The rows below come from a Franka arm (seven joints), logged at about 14 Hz.
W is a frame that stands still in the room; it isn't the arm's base.
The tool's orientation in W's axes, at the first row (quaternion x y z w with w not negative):
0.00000 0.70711 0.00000 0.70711
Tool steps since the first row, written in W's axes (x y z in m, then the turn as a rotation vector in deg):
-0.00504 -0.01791 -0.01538 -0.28 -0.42 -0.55
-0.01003 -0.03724 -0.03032 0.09 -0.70 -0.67
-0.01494 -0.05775 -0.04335 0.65 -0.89 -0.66
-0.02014 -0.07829 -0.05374 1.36 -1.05 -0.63
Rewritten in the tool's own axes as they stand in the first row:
0.01538 -0.01791 -0.00504 0.55 -0.42 -0.28
0.03032 -0.03724 -0.01003 0.67 -0.70 0.09
0.04335 -0.05775 -0.01494 0.66 -0.89 0.65
0.05374 -0.07829 -0.02014 0.63 -1.05 1.36

